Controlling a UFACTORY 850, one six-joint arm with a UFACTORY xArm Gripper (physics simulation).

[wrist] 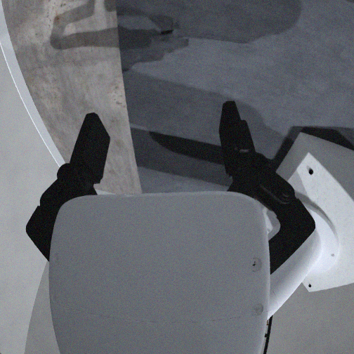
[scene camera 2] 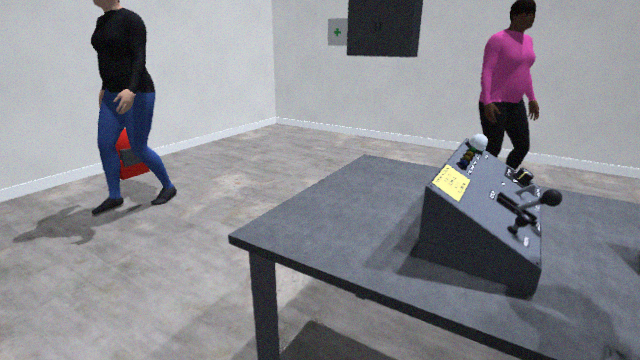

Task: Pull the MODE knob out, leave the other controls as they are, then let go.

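Observation:
A dark sloped control console (scene camera 2: 470,245) stands on the table in the scene view. Its face carries a lever with a black ball (scene camera 2: 551,197), a small dark knob-like control (scene camera 2: 521,221) near the lower end, a black and yellow control (scene camera 2: 524,176) on the far side and a row of small coloured parts (scene camera 2: 467,159). The labels are too small to read, so I cannot tell which control is the MODE knob or how far out it is. My gripper (wrist: 159,118) is open and empty in the wrist view, with no console between its fingers. It does not show in the scene view.
The grey table (scene camera 2: 320,210) bears the console. A white dome (scene camera 2: 478,142) and a yellow note (scene camera 2: 451,183) are on the console. The robot's white base (wrist: 345,210) is right in the wrist view. One person in black (scene camera 2: 122,50) and one in pink (scene camera 2: 509,65) are beyond the table.

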